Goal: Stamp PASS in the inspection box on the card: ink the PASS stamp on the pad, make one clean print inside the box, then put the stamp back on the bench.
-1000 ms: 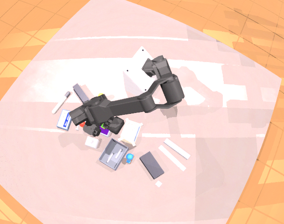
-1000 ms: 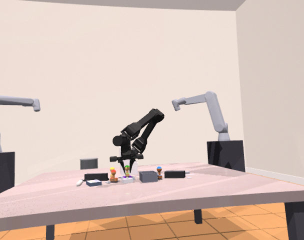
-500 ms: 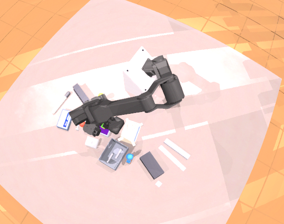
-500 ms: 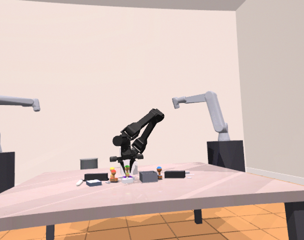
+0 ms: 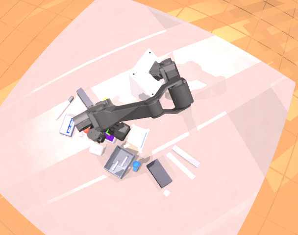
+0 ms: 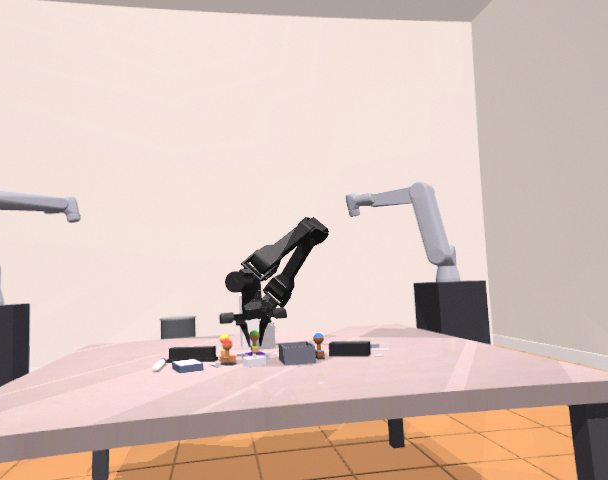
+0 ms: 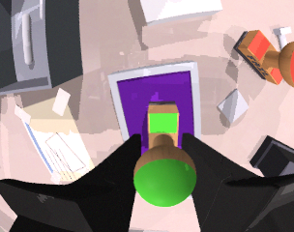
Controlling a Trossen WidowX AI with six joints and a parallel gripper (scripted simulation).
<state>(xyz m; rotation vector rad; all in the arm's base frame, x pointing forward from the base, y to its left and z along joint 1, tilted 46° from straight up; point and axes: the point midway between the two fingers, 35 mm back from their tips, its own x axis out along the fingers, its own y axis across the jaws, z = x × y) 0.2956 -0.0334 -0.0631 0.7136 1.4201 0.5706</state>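
Right now the purple ink pad is 30 mm below my gripper tip. Also, from my gripper tip: green-knobbed stamp: right at my gripper tip; then red-knobbed stamp: 50 mm ahead, 80 mm to the right, 20 mm below; then taped card: 30 mm behind, 110 mm to the left, 40 mm below.
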